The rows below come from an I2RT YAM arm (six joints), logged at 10 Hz.
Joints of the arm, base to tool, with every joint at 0 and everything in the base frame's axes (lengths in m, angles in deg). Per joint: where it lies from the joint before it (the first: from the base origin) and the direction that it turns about. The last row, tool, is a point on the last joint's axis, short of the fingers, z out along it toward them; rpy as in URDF.
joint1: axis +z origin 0 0 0.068
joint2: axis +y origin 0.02 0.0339 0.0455
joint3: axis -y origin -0.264 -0.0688 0
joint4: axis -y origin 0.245 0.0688 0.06
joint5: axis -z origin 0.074 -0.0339 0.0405
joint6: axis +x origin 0.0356 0 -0.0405
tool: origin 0 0 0 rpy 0 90 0
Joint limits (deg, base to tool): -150..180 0..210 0..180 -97..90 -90..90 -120..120
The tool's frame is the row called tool.
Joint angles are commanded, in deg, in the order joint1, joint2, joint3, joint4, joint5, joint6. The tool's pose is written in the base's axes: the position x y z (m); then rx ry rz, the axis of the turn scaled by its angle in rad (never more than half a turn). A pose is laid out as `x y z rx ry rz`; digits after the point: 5 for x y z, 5 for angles.
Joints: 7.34, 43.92, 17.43, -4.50, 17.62, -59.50
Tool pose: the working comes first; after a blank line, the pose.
Where each joint sits with the arm in this pose, in the base's axes (m; each line is computed from the numbers above, not from the rounded line before):
joint1: 0.0000 0.0000 0.0680
joint2: 0.0155 0.0362 0.1135
joint3: -0.1643 -0.0564 0.2966
joint4: 0.0709 0.0433 0.2410
joint5: 0.1589 0.0205 0.2377
joint6: 0.1684 0.0108 0.1855
the tool: 0.1684 0.0108 0.1855

0.16840 0.01083 0.18547 -1.04955 1.94047 -0.85267
